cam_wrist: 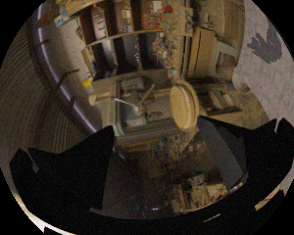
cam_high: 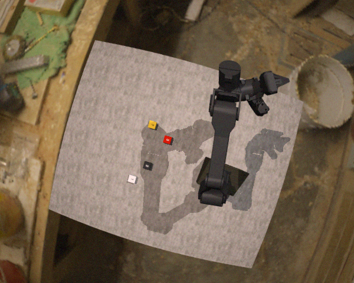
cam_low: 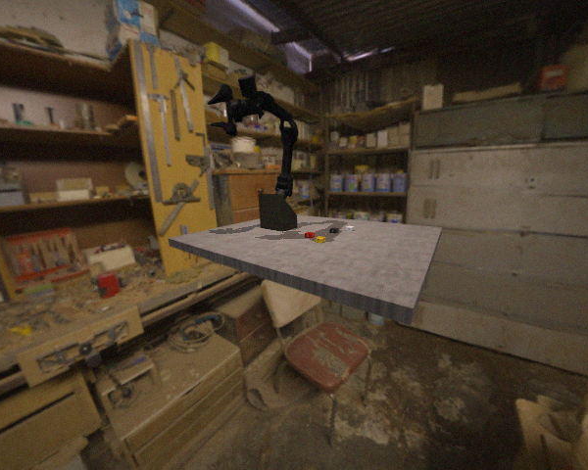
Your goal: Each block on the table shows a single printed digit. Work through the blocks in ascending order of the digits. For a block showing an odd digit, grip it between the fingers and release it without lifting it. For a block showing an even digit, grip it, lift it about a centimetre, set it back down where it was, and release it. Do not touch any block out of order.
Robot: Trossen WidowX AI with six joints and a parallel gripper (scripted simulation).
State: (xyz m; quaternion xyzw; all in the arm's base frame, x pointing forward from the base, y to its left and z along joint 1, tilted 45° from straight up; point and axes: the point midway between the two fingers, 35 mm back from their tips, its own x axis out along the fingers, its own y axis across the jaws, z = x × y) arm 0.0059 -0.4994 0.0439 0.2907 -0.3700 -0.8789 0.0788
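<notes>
The white block lies 370 mm ahead of my gripper tip, 510 mm to the left of it and 530 mm below it. Round my gripper tip: red block 280 mm ahead, 290 mm to the left, 530 mm below; yellow block 370 mm ahead, 250 mm to the left, 530 mm below; dark block 320 mm ahead, 430 mm to the left, 530 mm below.
</notes>
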